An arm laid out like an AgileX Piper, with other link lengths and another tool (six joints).
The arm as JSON. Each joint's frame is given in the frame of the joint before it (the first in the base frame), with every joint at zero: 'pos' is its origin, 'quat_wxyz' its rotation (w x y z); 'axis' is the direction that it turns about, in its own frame. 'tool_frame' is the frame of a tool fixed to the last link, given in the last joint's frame.
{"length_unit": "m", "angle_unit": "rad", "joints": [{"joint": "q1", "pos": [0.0, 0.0, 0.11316], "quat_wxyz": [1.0, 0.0, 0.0, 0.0], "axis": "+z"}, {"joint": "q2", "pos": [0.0, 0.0, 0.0], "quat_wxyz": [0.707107, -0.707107, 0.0, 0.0], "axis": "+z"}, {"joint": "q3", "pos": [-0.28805, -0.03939, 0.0], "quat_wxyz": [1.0, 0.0, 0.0, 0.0], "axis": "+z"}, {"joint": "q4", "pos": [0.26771, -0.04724, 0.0], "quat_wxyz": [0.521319, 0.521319, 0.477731, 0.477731], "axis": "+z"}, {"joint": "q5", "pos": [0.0, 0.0, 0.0], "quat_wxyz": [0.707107, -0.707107, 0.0, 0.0], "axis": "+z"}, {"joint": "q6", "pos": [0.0, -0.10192, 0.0], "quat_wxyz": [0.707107, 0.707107, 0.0, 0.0], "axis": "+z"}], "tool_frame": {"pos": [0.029, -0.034, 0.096], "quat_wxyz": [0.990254, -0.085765, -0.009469, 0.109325]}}
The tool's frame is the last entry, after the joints.
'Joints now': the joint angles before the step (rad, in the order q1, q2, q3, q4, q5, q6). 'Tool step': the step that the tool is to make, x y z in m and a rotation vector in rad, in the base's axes. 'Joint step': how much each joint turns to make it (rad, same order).
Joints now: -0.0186 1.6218 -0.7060 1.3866 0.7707 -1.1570
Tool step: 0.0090 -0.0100 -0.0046 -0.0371 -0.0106 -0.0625
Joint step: 0.0000 0.0051 -0.0001 0.0259 -0.0711 -0.0063
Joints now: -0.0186 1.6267 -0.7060 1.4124 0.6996 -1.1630
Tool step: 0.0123 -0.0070 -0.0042 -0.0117 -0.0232 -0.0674
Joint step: -0.0001 0.0187 -0.0001 0.0877 -0.0576 -0.0574
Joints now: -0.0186 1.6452 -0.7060 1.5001 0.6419 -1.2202
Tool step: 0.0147 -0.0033 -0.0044 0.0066 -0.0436 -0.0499
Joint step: 0.0001 0.0339 0.0000 0.1497 -0.0263 -0.1319
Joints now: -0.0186 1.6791 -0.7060 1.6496 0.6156 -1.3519
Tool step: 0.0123 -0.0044 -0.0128 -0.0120 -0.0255 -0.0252
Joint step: -0.0002 0.0585 -0.0069 0.1277 -0.0132 -0.1400
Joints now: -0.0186 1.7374 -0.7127 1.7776 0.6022 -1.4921
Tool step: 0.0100 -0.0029 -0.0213 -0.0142 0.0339 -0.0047
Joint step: 0.0001 0.0893 -0.0436 0.0176 -0.0120 -0.0267
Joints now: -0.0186 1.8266 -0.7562 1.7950 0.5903 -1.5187
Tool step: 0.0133 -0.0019 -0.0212 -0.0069 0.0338 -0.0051
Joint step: 0.0000 0.0968 -0.0634 0.0029 -0.0089 -0.0032
